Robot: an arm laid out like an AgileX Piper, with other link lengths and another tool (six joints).
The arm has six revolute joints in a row. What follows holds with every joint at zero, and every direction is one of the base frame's. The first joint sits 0.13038 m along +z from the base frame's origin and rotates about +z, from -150 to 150 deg. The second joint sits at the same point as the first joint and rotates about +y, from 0 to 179.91 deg. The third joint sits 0.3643 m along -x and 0.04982 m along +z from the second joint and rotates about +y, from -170 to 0 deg. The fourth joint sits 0.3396 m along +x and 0.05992 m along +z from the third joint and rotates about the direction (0.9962, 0, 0.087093), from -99.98 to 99.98 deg. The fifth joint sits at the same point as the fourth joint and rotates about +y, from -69.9 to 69.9 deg. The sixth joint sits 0.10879 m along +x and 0.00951 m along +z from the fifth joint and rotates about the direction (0.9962, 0, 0.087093), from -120 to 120 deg. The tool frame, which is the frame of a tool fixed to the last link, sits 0.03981 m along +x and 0.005 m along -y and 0.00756 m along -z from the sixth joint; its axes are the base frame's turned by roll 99.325, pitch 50.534 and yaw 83.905 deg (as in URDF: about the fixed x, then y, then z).
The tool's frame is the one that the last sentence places.
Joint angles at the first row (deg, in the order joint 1, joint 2, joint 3, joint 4, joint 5, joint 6):
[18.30 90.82 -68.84 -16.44 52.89 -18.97]
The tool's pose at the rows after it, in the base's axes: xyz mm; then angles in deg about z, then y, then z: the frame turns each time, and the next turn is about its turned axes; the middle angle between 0 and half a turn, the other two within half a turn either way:
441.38 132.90 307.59 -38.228 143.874 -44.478
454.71 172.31 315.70 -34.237 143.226 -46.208
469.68 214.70 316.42 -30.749 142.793 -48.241
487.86 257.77 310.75 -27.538 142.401 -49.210
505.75 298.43 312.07 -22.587 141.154 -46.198
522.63 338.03 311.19 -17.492 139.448 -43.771
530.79 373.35 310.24 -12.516 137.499 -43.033
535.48 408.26 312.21 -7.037 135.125 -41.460
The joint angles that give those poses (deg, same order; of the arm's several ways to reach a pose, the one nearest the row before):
[22.40 93.04 -74.54 -17.18 54.81 -19.69]
[26.24 96.83 -80.52 -17.18 57.08 -22.15]
[29.84 101.72 -87.06 -17.18 59.08 -24.49]
[32.85 107.58 -94.33 -17.18 60.47 -26.03]
[35.25 112.84 -102.09 -17.18 60.68 -26.30]
[37.35 118.34 -110.23 -17.18 60.74 -27.62]
[39.42 122.68 -116.83 -17.18 60.73 -30.39]
[41.44 126.69 -123.44 -16.99 60.28 -33.04]

